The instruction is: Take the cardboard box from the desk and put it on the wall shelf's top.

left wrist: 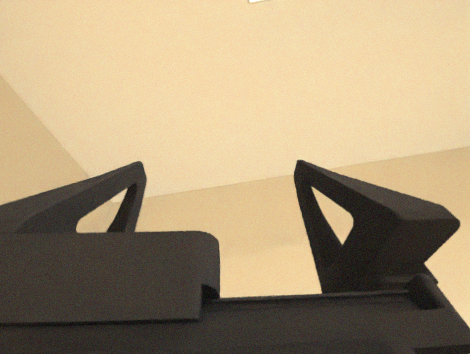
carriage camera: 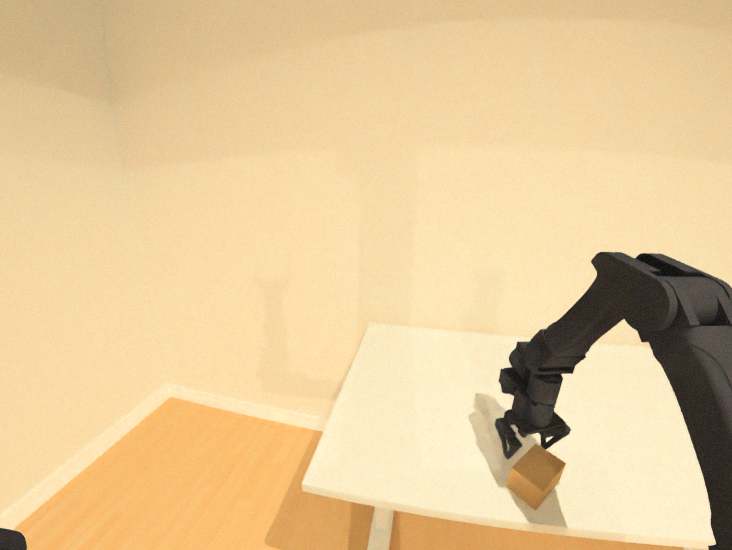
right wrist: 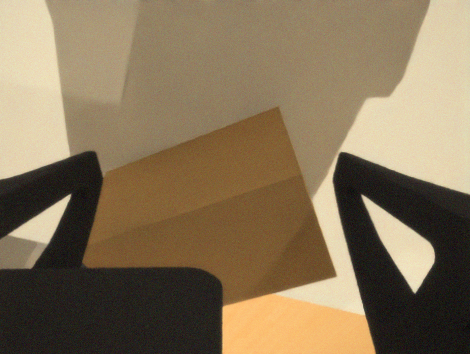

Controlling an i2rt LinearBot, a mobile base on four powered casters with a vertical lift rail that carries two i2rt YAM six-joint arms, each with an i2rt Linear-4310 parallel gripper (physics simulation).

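Frame: origin at the left arm's base, x back, y right, z up, level; millimetres.
Seen in the pictures: left gripper, fingertip midpoint: (left wrist: 220, 169); right gripper, fingertip midpoint: (carriage camera: 525, 452) (right wrist: 219, 165).
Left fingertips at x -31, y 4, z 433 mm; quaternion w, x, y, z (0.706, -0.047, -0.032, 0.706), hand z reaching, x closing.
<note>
A point is followed by its place in that frame.
The brown cardboard box (carriage camera: 536, 474) @[x -327, y 677, z -116 mm] (right wrist: 210, 210) @[x -380, y 685, z -116 mm] sits on the white desk (carriage camera: 402, 413) @[x -554, y 434, z -171 mm] near its front edge, turned at an angle to the gripper. My right gripper (carriage camera: 536, 450) @[x -392, y 686, z -129 mm] (right wrist: 219, 165) @[x -392, y 686, z -129 mm] is open just above and behind the box, pointing down. In the right wrist view the box shows between and below the fingertips, its left corner partly hidden by the left finger and the gripper body. My left gripper (left wrist: 220, 169) @[x -31, y 4, z 433 mm] is open and empty, away from the desk, facing a wall and ceiling. The wall shelf does not show in these views.
The back wall (carriage camera: 266, 206) @[x -1226, y -128, z 305 mm] rises behind the desk, and another wall (carriage camera: 47, 266) @[x -950, y -1016, z 92 mm] meets it at the left. Wooden floor (carriage camera: 195, 473) @[x -857, y -470, z -891 mm] lies left of the desk. A desk leg (carriage camera: 380, 529) stands under the front edge. The right arm (carriage camera: 609, 295) @[x -271, y 657, z 284 mm] reaches over the desk's right side.
</note>
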